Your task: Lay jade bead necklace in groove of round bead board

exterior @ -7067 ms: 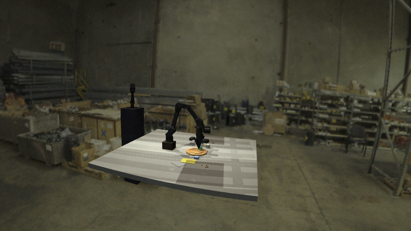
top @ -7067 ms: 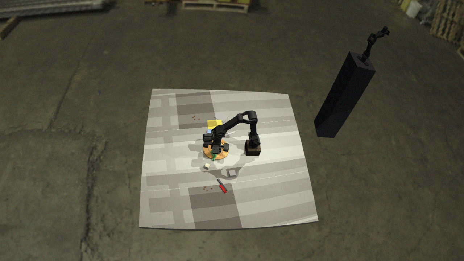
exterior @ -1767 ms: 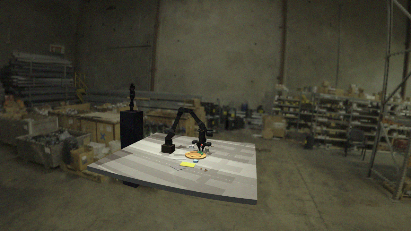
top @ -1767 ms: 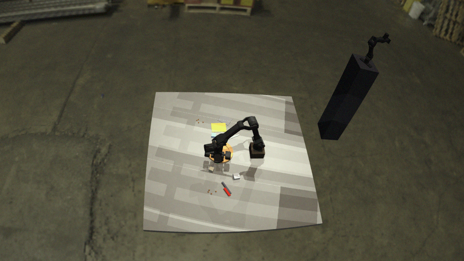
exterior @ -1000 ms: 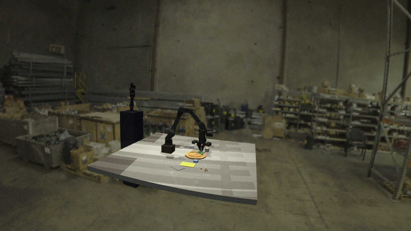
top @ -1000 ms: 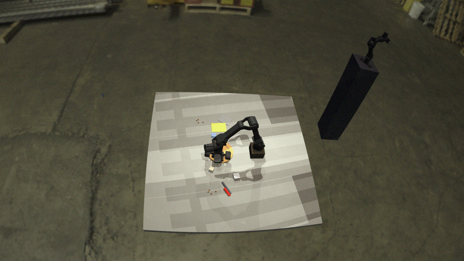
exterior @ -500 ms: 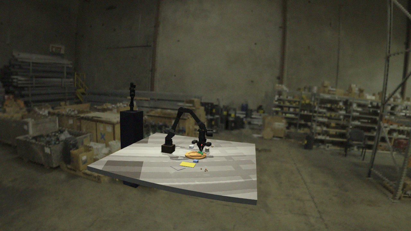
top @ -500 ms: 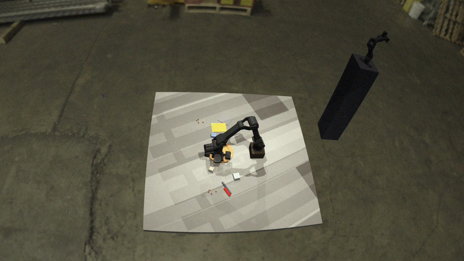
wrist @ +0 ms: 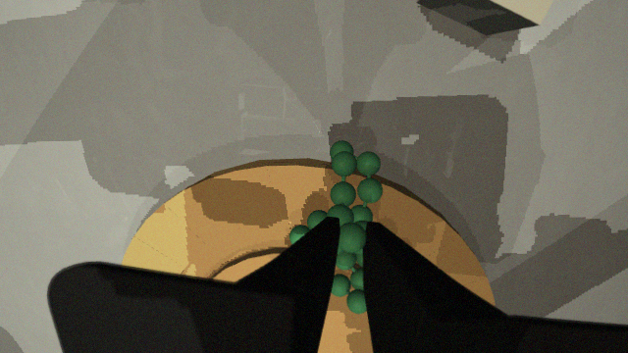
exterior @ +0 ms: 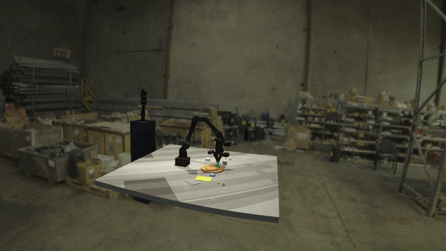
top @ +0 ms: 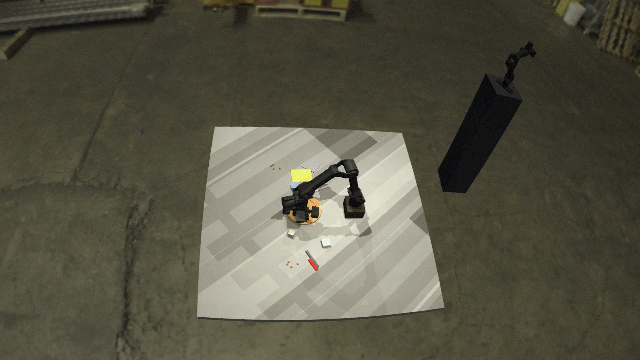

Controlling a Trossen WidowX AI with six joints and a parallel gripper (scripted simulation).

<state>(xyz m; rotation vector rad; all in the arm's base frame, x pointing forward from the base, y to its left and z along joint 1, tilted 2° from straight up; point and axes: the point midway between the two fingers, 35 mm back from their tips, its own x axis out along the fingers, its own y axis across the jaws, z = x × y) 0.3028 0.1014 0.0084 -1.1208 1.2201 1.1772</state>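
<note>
The cream cube lies 9 cm to the left of my gripper tip, 4 cm ahead of it and 2 cm below it. Also, from my gripper tip: red-handled tool 24 cm to the left, 7 cm behind, 3 cm below; white strip 24 cm to the right, 12 cm behind, 4 cm below; blue block 24 cm to the right, 3 cm below, 3 cm ahead.
</note>
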